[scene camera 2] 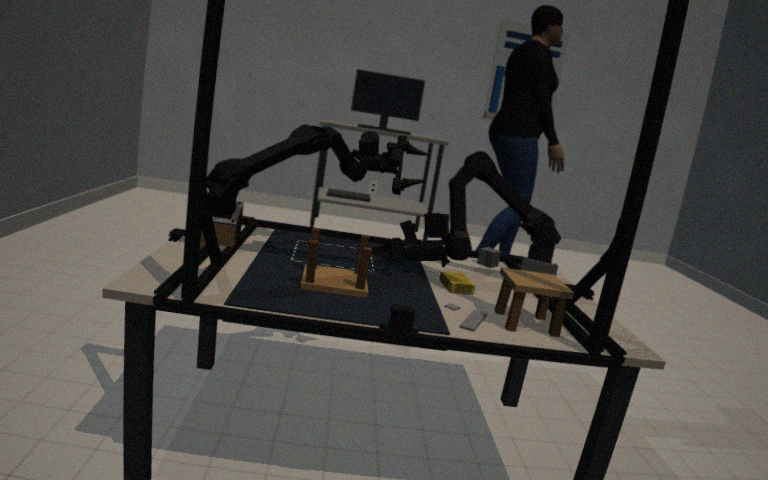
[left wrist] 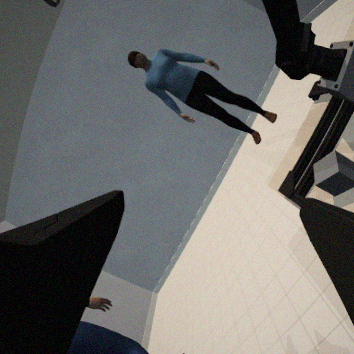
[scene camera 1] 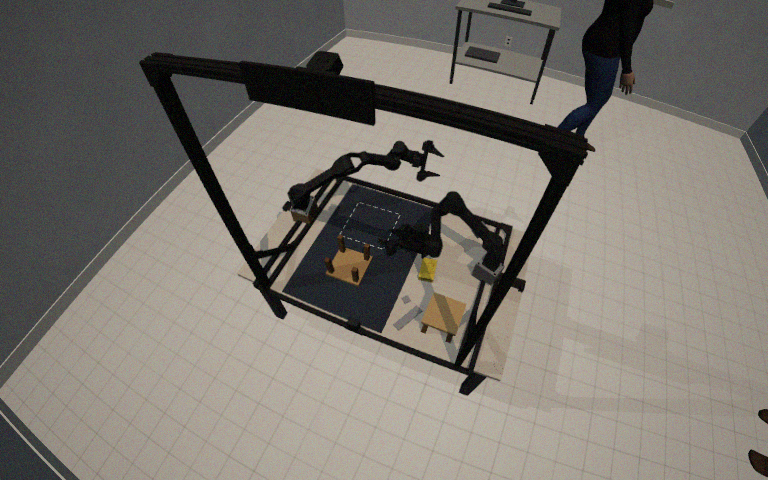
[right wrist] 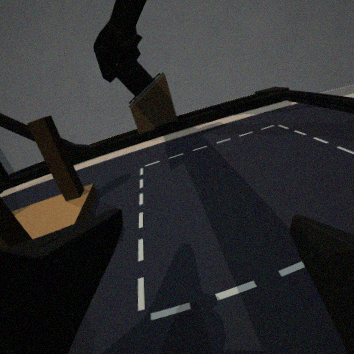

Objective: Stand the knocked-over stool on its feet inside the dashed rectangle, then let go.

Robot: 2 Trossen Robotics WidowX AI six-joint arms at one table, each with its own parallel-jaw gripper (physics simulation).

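Frame: origin at the left arm's base, x ahead, y left, z up, level; metres.
Seen in the pictures: left gripper, fingertip midpoint: [scene camera 2: 425,167] [left wrist: 214,202] [scene camera 1: 441,166]; right gripper, fingertip midpoint: [scene camera 1: 383,234] [right wrist: 207,220]; left arm's base at its link origin: [scene camera 2: 221,210] [scene camera 1: 302,203] [right wrist: 144,88]; right arm's base at its link origin: [scene camera 2: 539,262] [left wrist: 334,64] [scene camera 1: 490,264].
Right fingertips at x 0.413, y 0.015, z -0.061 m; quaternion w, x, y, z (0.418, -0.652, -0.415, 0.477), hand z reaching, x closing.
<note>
Pixels of each thing's top centre, then the offset from my right fingertips to it. Level surfaces: height alone.
- knocked-over stool, top centre: [scene camera 2: 340,238] [scene camera 1: 347,252] dx -0.086, dy -0.193, dz +0.074 m
- dark mat at its surface level: dz -0.040 m
- second stool at its top centre: [scene camera 2: 536,279] [scene camera 1: 444,312] dx +0.371, dy -0.304, dz +0.067 m
- yellow block at its top centre: [scene camera 2: 457,277] [scene camera 1: 428,268] dx +0.242, dy -0.086, dz -0.016 m
- grey cube at its top centre: [left wrist: 324,167] [scene camera 2: 490,249] dx +0.408, dy +0.211, dz +0.007 m
- flat grey bar at its top centre: [scene camera 2: 474,319] [scene camera 1: 407,317] dx +0.237, dy -0.327, dz -0.039 m
The knocked-over stool [scene camera 1: 349,266] [scene camera 2: 334,281] [right wrist: 50,215] lies upside down on the dark mat [scene camera 1: 368,311] [scene camera 2: 266,300], its seat flat and its legs pointing up. It is outside the dashed rectangle [scene camera 1: 378,208] [scene camera 2: 293,251] [right wrist: 141,250], on the near side. My right gripper [scene camera 1: 386,245] [scene camera 2: 380,250] [right wrist: 206,220] is open and empty, low near the rectangle's near right corner and to the right of the stool, apart from it. My left gripper [scene camera 1: 441,165] [scene camera 2: 423,167] [left wrist: 214,202] is open and empty, high beyond the table's far edge. The stool does not show in the left wrist view.
A second stool [scene camera 1: 444,313] [scene camera 2: 535,281] stands upright at the near right. A yellow block [scene camera 1: 427,269] [scene camera 2: 456,282], a grey cube [scene camera 2: 488,257] and a flat grey bar [scene camera 1: 407,318] [scene camera 2: 473,320] lie right of the mat. A black frame [scene camera 2: 317,327] surrounds the work area.
</note>
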